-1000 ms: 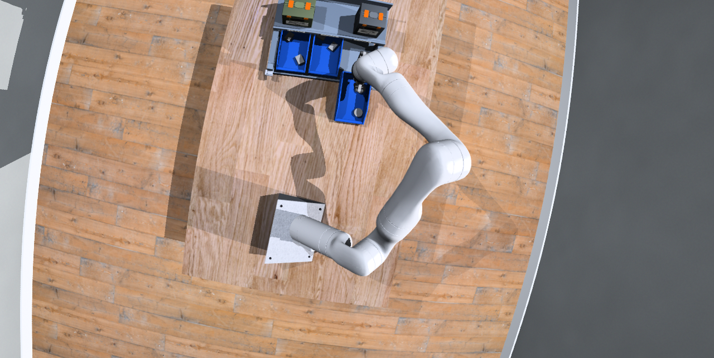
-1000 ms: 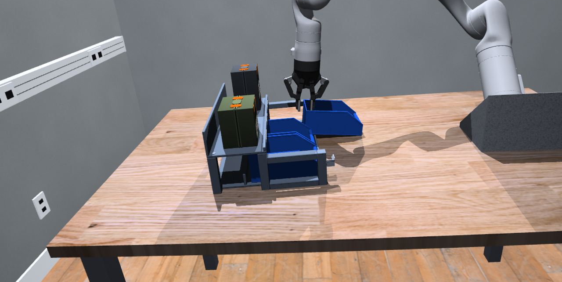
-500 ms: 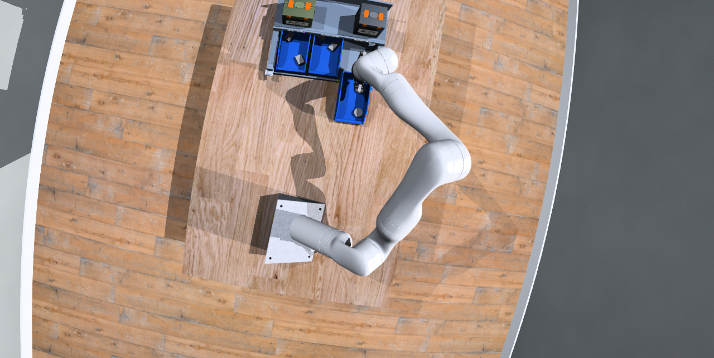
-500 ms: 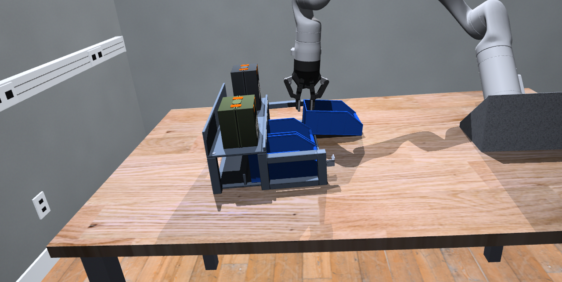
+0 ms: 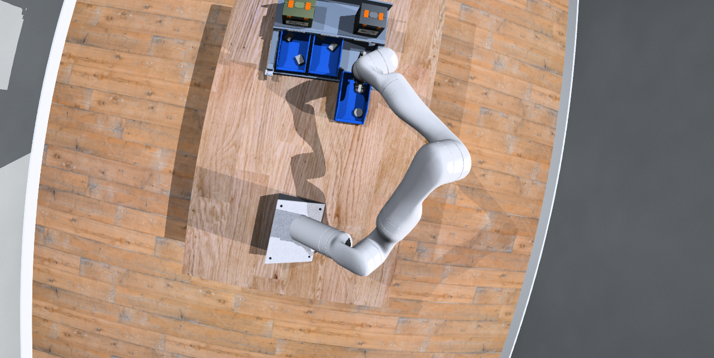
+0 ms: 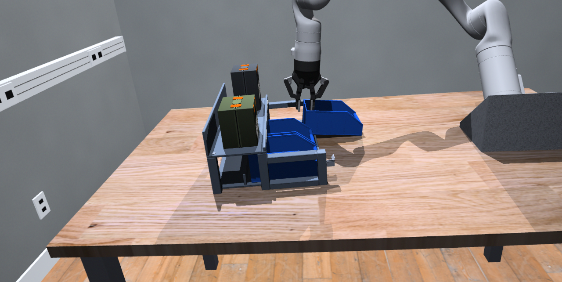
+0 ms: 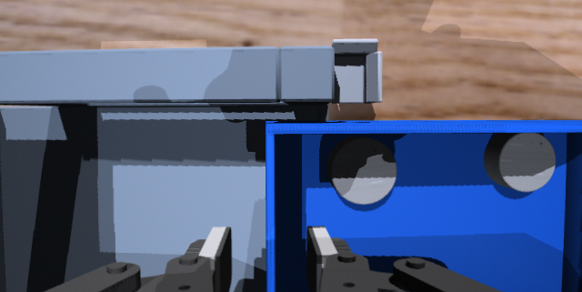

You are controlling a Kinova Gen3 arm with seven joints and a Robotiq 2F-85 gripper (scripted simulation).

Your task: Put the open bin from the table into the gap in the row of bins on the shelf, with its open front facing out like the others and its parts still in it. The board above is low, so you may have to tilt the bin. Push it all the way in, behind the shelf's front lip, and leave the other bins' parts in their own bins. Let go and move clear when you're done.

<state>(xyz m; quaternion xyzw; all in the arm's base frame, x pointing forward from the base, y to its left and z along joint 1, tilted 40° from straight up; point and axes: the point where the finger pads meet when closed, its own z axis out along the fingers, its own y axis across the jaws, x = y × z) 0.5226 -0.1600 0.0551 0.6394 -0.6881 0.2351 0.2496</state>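
Now: the round grey part 70 mm below my hand, 40 mm behind it and 20 mm to the right of it. From my hand the other things lie so: green box: 210 mm to the left, 180 mm ahead, 60 mm above; then dark box: 170 mm ahead, 70 mm above, 20 mm to the right; then shelf: 110 mm to the left, 110 mm ahead, 30 mm below.
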